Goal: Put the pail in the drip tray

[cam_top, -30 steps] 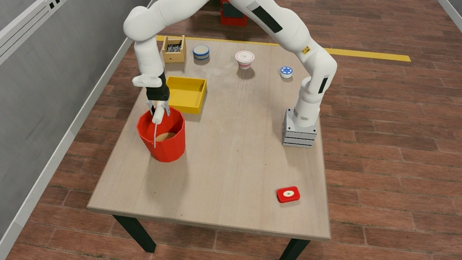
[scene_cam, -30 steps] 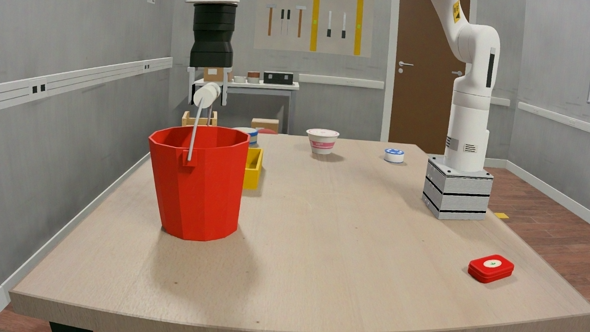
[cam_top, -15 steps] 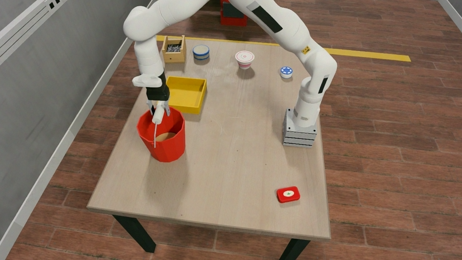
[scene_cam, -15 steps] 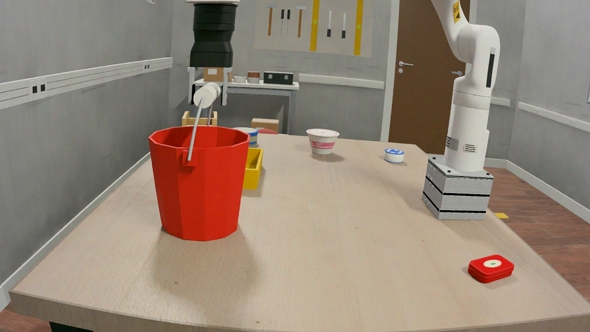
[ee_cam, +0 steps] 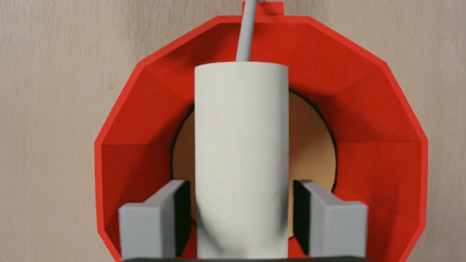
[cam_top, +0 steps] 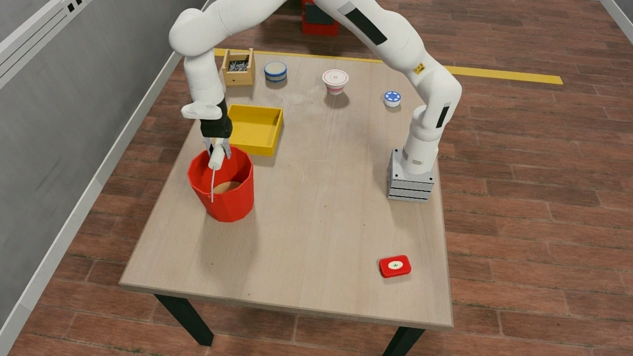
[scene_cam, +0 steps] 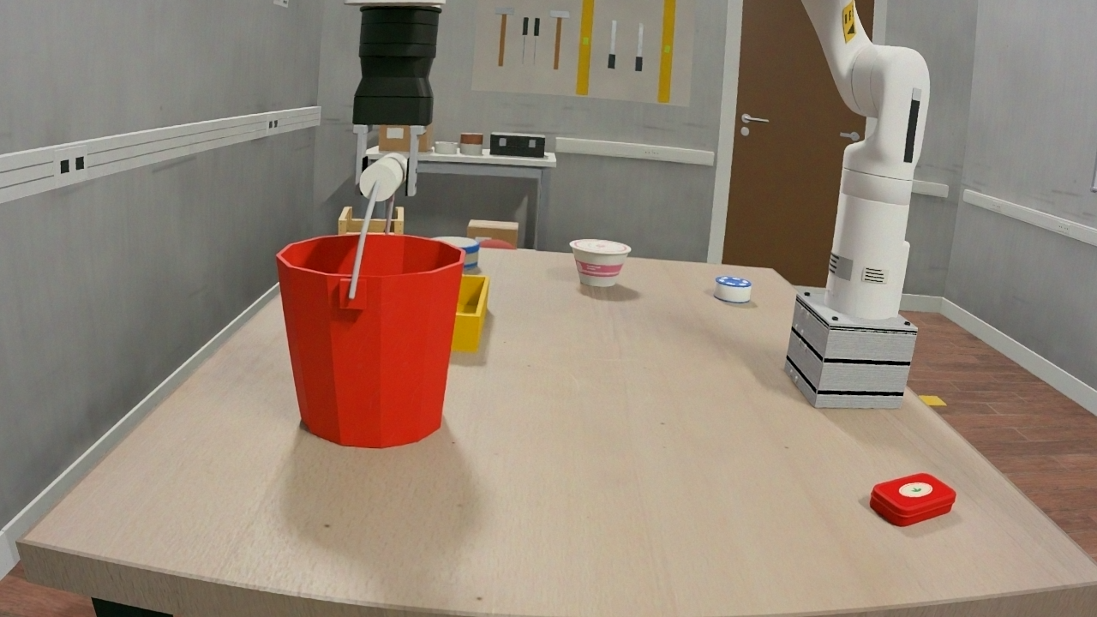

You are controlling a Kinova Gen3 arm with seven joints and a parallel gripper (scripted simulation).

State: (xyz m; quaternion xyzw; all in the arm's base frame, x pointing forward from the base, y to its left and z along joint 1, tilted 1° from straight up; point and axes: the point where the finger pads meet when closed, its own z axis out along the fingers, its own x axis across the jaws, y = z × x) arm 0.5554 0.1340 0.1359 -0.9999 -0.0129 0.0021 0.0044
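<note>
My gripper is now 30 mm above the pail handle. Also, from my hand: red pail 10 mm ahead, 100 mm below; then yellow drip tray 10 mm ahead, 310 mm to the right, 230 mm below; then red tin 500 mm behind, 160 mm to the left, 230 mm below.
</note>
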